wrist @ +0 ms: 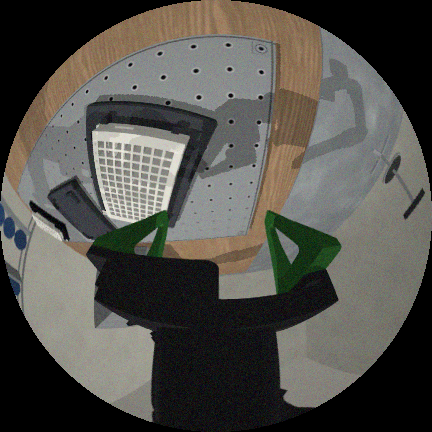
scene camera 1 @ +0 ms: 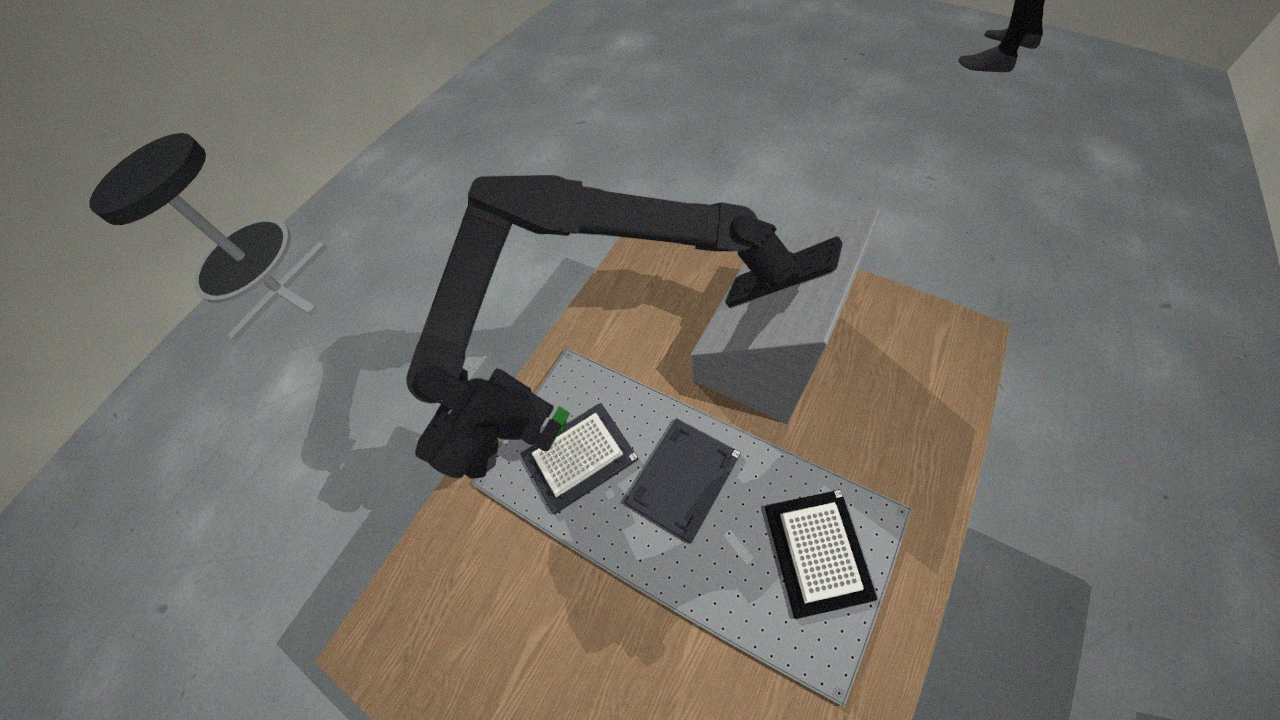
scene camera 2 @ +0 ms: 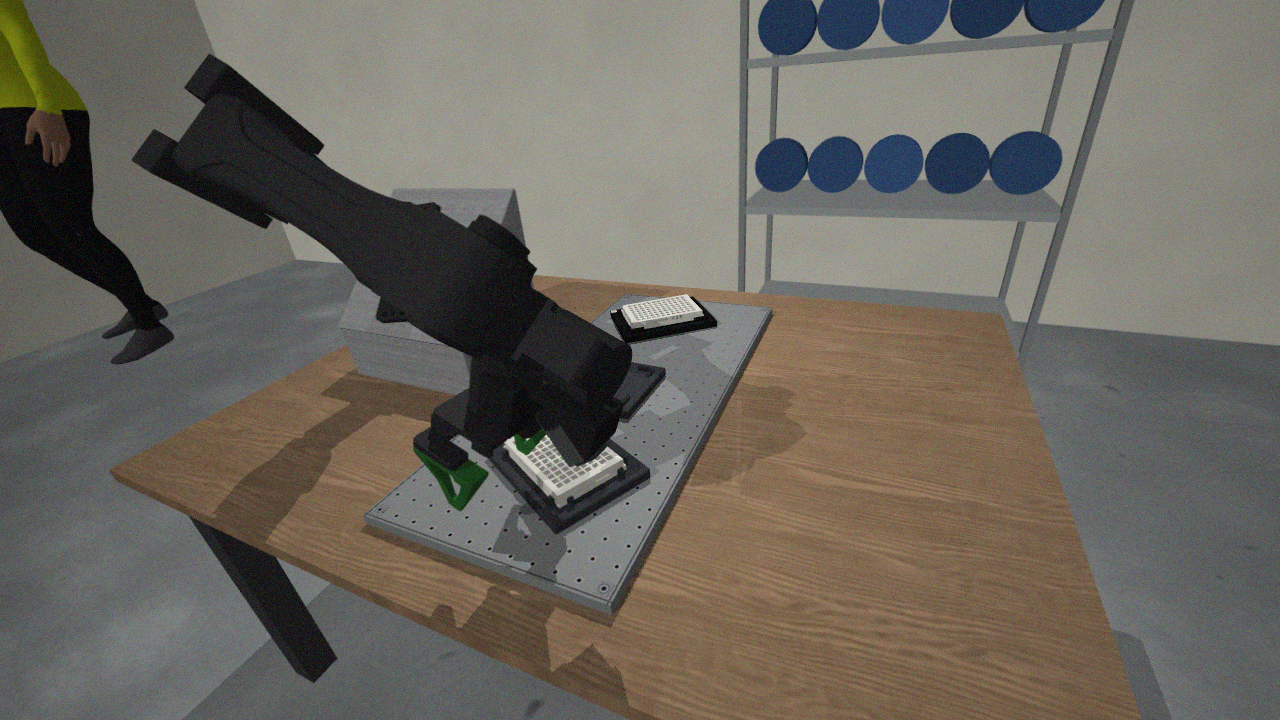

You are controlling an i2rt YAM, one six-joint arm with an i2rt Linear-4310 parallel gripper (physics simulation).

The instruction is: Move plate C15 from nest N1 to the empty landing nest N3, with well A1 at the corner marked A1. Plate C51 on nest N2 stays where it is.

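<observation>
A white plate with square wells (scene camera 1: 580, 454) (scene camera 2: 562, 474) (wrist: 135, 175) lies in a dark grey nest (scene camera 1: 595, 480) (scene camera 2: 559, 519) (wrist: 150, 112). Another white plate (scene camera 1: 821, 550) (scene camera 2: 662, 310) (wrist: 47, 226) lies in a black nest (scene camera 1: 787, 564) at the board's far end. Between them is an empty dark grey nest (scene camera 1: 684, 479) (scene camera 2: 642, 389) (wrist: 82, 207). Plate and nest labels are too small to read. My gripper (scene camera 2: 494, 477) (wrist: 216, 215) is open and empty, offset to one side of the square-well plate. One green finger appears over that plate's edge, the other over the board. In scene camera 1 the arm hides part of the gripper.
The nests stand on a perforated grey board (scene camera 1: 742, 608) (scene camera 2: 429, 528) (wrist: 230, 82) on a wooden table (scene camera 1: 501, 591) (scene camera 2: 850, 465). The arm's base is on a grey sloped block (scene camera 1: 760, 385) (scene camera 2: 393, 358). A stool (scene camera 1: 147, 179), a person (scene camera 2: 49, 179) and a shelf rack (scene camera 2: 904, 201) are beyond the table.
</observation>
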